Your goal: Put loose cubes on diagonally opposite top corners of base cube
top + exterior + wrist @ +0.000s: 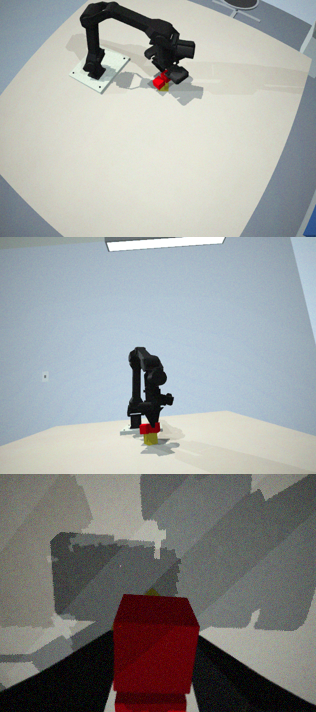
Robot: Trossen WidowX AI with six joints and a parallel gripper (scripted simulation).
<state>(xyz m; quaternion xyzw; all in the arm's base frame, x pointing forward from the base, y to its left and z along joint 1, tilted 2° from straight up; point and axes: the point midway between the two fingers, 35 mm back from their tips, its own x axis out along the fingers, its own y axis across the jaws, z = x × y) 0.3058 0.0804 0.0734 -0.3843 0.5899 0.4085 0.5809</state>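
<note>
The yellow base cube lies 4 cm below my gripper tip, 2 cm to the right of it and 1 cm behind it.
</note>
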